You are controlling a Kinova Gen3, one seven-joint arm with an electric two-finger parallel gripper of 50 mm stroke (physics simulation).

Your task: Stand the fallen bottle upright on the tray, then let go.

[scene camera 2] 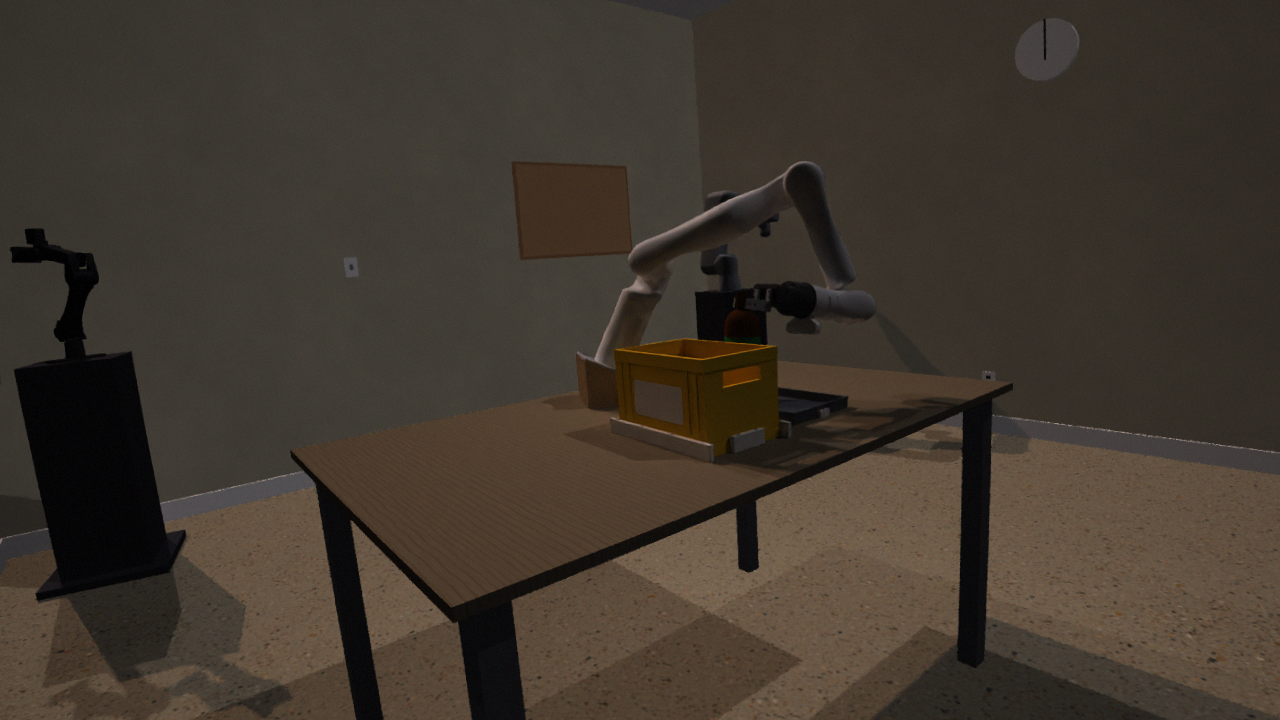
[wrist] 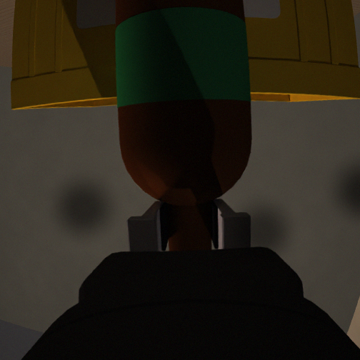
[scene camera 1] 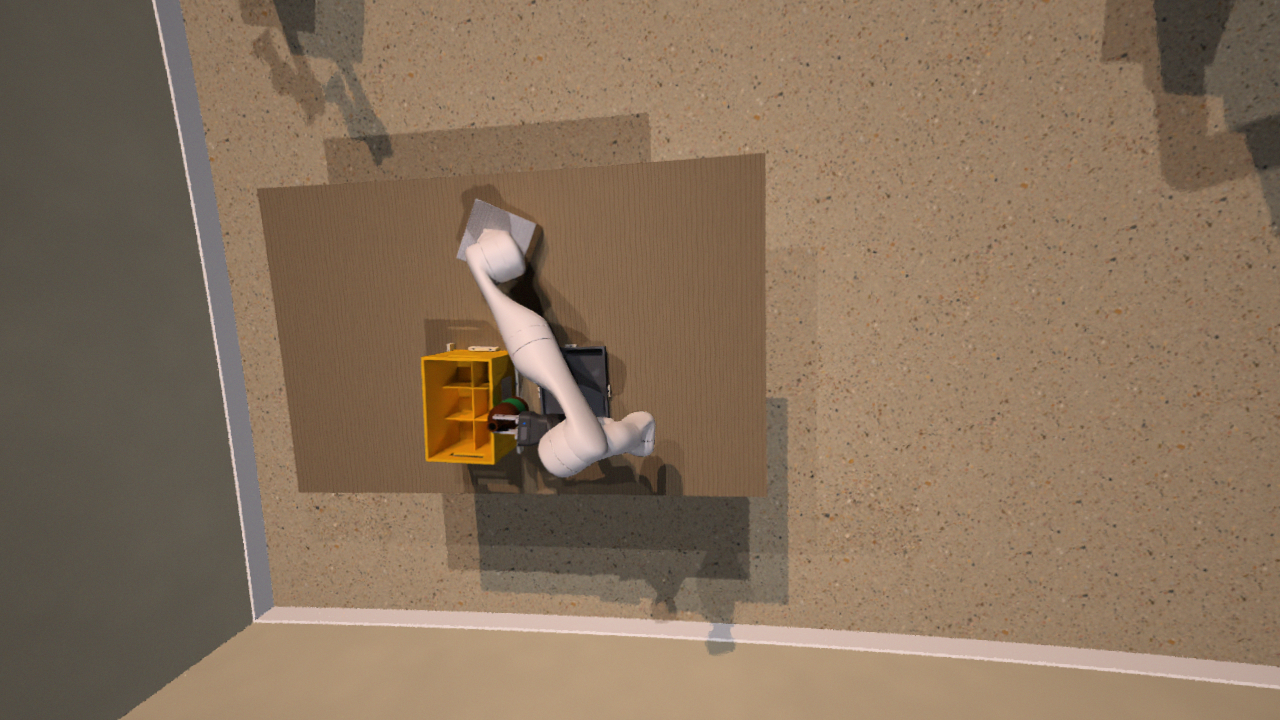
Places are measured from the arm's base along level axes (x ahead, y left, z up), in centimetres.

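Pixels of known places: gripper, fingertip midpoint: (scene camera 2: 739,303) (scene camera 1: 493,423); arm's base, link origin: (scene camera 2: 611,366).
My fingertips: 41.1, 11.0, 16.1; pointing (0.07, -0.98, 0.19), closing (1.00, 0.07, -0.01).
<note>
For each thing: its top centre in the pictures, then the offset to it from my fingertips, as dx, dy, dz. Level surfaces: height alone.
- brown bottle with a green band, top centre: (scene camera 2: 740,292) (scene camera 1: 491,425) -0.1, +0.4, +2.2
- tall yellow crate, top centre: (scene camera 2: 691,347) (scene camera 1: 458,411) +1.0, -12.8, -7.6
- wooden table, surface height: dz -25.1
The brown bottle with a green band (scene camera 1: 515,404) (scene camera 2: 742,325) (wrist: 184,135) hangs nearly upright, neck up, beside the yellow crate's tray-side wall. My gripper (scene camera 1: 503,424) (scene camera 2: 753,302) (wrist: 188,217) is level and shut on the bottle's neck; both fingers flank the neck in the wrist view. The dark tray (scene camera 1: 588,368) (scene camera 2: 810,405) lies flat on the table, partly under my arm in scene camera 1. In that view the bottle shows between the crate and the tray. The bottle's lower end is hidden behind the crate in scene camera 2 and cut off in the wrist view.
The tall yellow crate (scene camera 1: 436,407) (scene camera 2: 735,407) (wrist: 42,60) with inner dividers stands close to the bottle. Light rails (scene camera 2: 662,438) edge its foot. My arm's base block (scene camera 2: 595,383) stands on the wooden table (scene camera 1: 689,313) (scene camera 2: 501,483) behind the crate.
</note>
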